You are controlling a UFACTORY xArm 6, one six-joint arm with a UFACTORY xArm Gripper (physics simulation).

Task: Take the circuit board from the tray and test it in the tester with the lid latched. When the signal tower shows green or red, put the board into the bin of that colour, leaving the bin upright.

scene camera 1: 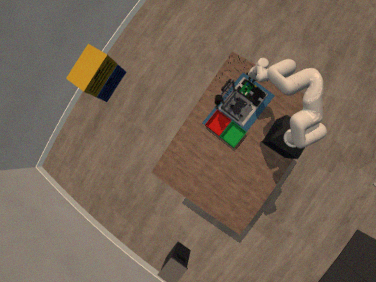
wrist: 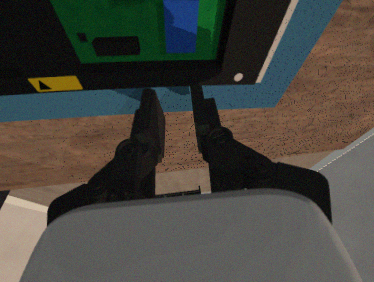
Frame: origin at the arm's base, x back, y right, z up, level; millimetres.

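Seen in the pictures: gripper, fingertip midpoint: (scene camera 1: 251, 80) (wrist: 176, 101).
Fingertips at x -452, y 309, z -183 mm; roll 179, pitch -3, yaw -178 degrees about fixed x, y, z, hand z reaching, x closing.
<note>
Pixels of each thing's top centre, then the offset from my fingertips to it. "pt": a spot on its surface instead. Level surfaces: height alone.
- green circuit board, top centre: (scene camera 1: 246, 88) dx +2, dy -88, dz +12 mm
- grey tester, top centre: (scene camera 1: 237, 105) dx +10, dy -266, dz +66 mm
- dark frame, surface spot: (scene camera 1: 227, 86) pt dx -118, dy -235, dz +223 mm
- small dark object, surface spot: (scene camera 1: 218, 99) pt dx -123, dy -353, dz +242 mm
- red bin, top centre: (scene camera 1: 218, 122) dx -55, dy -453, dz +31 mm
- green bin, top centre: (scene camera 1: 233, 134) dx +93, dy -474, dz +31 mm
- blue mat, surface height: dz -14 mm
- wooden table, surface height: dz -16 mm
The green circuit board (scene camera 1: 246, 89) (wrist: 115, 22) lies in the black tray (scene camera 1: 258, 95) (wrist: 150, 71); its blue part faces my gripper. My gripper (wrist: 176, 101) is partly open, with a narrow gap and nothing between the fingers. Its fingertips are at the tray's near edge in the wrist view, beside the board. The grey tester (scene camera 1: 238, 106) stands next to the tray, and a dark frame (scene camera 1: 227, 86), seemingly its lid, stands raised at its side. A small dark object (scene camera 1: 218, 99) may be the signal tower; no lit colour shows. The red bin (scene camera 1: 218, 123) and green bin (scene camera 1: 233, 135) stand upright.
A blue mat (scene camera 1: 268, 100) (wrist: 305, 35) lies under the tray and tester on the wooden table (scene camera 1: 210, 175) (wrist: 330, 95). My arm's black base block (scene camera 1: 275, 138) stands at the table's right side. A yellow and dark blue box (scene camera 1: 90, 67) stands off the table at the left.
</note>
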